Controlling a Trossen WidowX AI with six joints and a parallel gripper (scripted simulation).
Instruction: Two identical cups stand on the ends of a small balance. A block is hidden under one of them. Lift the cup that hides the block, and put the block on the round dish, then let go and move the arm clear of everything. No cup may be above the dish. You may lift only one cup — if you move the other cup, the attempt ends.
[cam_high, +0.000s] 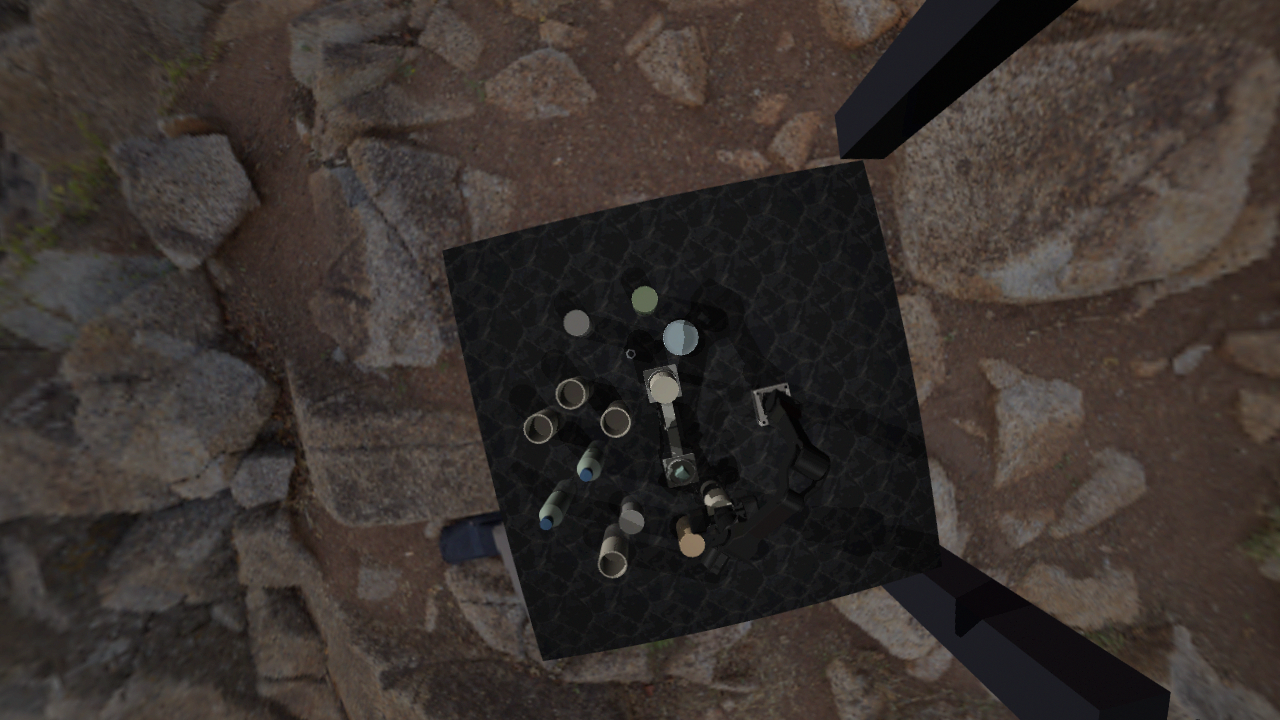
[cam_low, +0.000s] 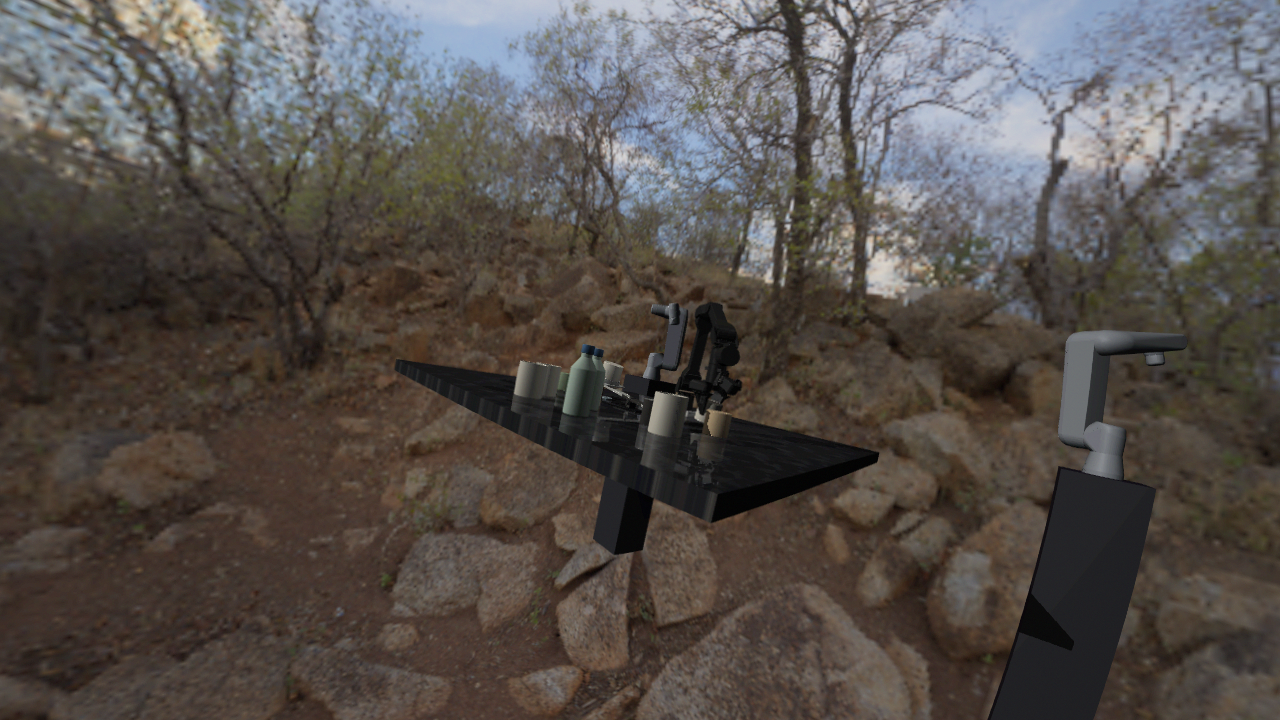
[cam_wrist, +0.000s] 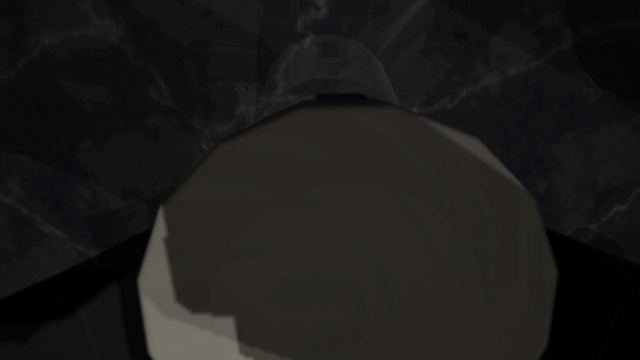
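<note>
Now: gripper tip 100 mm short of the pale green block and 90 mm to the left of it. The rest, counted from my gripper tip: pale blue round dish: 470 mm to the right, 70 mm ahead, 40 mm below; balance beam: 230 mm to the right, 120 mm ahead; cream cup: 360 mm to the right, 140 mm ahead, 70 mm above.
</note>
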